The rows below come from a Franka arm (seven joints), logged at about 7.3 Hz.
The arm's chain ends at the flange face. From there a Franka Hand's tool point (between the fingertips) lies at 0.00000 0.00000 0.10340 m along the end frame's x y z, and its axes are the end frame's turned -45 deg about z.
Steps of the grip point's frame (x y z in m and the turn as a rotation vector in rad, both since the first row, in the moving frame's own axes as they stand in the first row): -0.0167 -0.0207 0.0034 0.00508 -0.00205 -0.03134; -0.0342 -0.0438 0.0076 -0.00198 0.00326 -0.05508; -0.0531 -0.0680 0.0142 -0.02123 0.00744 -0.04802; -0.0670 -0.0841 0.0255 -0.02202 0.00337 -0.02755; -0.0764 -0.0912 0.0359 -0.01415 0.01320 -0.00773
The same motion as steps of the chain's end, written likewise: -0.0259 -0.0026 0.0034 0.00214 -0.00504 -0.03134; -0.0555 -0.0067 0.0076 0.00091 0.00371 -0.05508; -0.0878 -0.0115 0.0142 -0.00975 0.02027 -0.04802; -0.1087 -0.0134 0.0255 -0.01319 0.01795 -0.02755; -0.1205 -0.0105 0.0359 -0.00067 0.01934 -0.00773
